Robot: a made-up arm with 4 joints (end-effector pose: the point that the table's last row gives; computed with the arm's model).
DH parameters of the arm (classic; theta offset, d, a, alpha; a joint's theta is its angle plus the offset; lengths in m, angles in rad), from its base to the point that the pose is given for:
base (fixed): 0 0 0 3.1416
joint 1: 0 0.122 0.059 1.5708
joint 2: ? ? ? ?
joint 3: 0 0.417 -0.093 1.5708
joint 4: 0 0.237 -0.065 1.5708
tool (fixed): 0 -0.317 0 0
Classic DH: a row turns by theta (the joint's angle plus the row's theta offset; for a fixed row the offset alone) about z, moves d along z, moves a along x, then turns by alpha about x.
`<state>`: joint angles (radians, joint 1 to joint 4).
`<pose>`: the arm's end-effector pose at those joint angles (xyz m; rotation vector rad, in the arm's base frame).
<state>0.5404 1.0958 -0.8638 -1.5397</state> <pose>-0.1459 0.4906 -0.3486 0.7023 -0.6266 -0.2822</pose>
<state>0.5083 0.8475 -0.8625 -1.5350</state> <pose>-0.1022 0.4523 -0.4501 0.6257 -0.8249 -0.1364</pose>
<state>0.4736 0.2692 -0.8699 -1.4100</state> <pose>0.0730 0.3401 -0.6326 0.4064 -1.1754 0.2020</pose>
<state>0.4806 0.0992 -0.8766 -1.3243</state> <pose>0.1395 0.2963 -0.6749 0.3122 -1.2279 0.2917</pose>
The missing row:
joint 2: 0 0.023 0.038 -1.5708
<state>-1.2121 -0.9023 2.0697 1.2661</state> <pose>-0.0150 0.7402 -0.0520 1.3038 1.1598 -0.1011</pose>
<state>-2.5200 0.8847 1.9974 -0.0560</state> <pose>0.2245 -0.2255 -0.8302 -0.6789 -0.6204 0.5083</pose>
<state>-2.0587 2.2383 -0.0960 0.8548</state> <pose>-0.1164 -0.2564 0.5156 2.6070 -1.6787 -0.1235</pose>
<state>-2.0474 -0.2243 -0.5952 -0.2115</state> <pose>-0.1768 -0.0254 -0.8817 0.4816 -0.2994 2.6058</pose>
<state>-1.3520 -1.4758 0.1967 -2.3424</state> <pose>-0.1445 0.3652 0.1142 -1.5504 2.1170 0.7712</pose>
